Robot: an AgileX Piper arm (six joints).
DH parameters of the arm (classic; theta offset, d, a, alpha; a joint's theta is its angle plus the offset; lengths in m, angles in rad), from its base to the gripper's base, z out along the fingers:
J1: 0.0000 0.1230 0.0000 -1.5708
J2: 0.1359 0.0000 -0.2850 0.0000
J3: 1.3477 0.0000 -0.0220 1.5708
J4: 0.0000 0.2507 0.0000 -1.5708
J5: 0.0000 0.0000 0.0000 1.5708
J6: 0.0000 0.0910 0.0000 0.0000
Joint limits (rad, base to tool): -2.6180..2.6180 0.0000..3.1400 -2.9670..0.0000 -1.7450..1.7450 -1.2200..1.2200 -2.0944..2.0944
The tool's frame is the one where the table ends.
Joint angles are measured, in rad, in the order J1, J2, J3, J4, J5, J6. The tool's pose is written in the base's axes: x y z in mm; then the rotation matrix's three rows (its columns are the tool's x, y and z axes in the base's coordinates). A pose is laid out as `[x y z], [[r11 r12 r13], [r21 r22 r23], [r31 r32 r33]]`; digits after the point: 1 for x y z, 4 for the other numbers.
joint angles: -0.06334 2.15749 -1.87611 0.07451 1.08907 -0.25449
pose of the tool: [464.0 -23.4 222.9], [[-0.9433 -0.1654 0.2877], [-0.1583 0.9862 0.0478], [-0.2916 -0.0004 -0.9565]]
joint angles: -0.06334 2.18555 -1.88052 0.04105 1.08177 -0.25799
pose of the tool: [467.6 -26.4 211.1], [[-0.9468 -0.1753 0.2698], [-0.1767 0.9841 0.0192], [-0.2689 -0.0295 -0.9627]]
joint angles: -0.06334 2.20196 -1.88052 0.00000 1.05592 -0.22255
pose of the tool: [471.0 -29.9 204.0], [[-0.9493 -0.1499 0.2764], [-0.1610 0.9868 -0.0175], [-0.2701 -0.0611 -0.9609]]
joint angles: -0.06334 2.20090 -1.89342 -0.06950 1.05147 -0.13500
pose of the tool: [472.6 -35.5 208.3], [[-0.9534 -0.0811 0.2907], [-0.1083 0.9910 -0.0789], [-0.2816 -0.1067 -0.9536]]
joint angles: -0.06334 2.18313 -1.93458 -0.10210 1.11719 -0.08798
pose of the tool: [469.7 -38.1 226.6], [[-0.9585 -0.0377 0.2825], [-0.0714 0.9914 -0.1097], [-0.2759 -0.1253 -0.9530]]
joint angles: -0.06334 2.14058 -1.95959 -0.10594 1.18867 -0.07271
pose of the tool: [460.9 -38.2 251.6], [[-0.9604 -0.0168 0.2781], [-0.0509 0.9920 -0.1160], [-0.2739 -0.1255 -0.9535]]
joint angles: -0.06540 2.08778 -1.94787 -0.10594 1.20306 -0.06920
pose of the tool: [451.3 -38.6 272.1], [[-0.9530 -0.0065 0.3030], [-0.0445 0.9919 -0.1187], [-0.2998 -0.1266 -0.9456]]
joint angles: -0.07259 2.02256 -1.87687 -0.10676 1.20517 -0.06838
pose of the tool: [435.3 -40.7 281.2], [[-0.9556 0.0006 0.2946], [-0.0367 0.9919 -0.1212], [-0.2923 -0.1267 -0.9479]]
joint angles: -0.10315 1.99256 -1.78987 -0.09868 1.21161 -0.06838
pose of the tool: [421.3 -52.0 269.9], [[-0.9726 0.0248 0.2310], [-0.0024 0.9932 -0.1166], [-0.2323 -0.1140 -0.9659]]
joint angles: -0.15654 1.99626 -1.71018 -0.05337 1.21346 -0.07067
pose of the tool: [410.4 -69.4 246.6], [[-0.9860 0.0758 0.1483], [0.0654 0.9951 -0.0740], [-0.1532 -0.0633 -0.9862]]
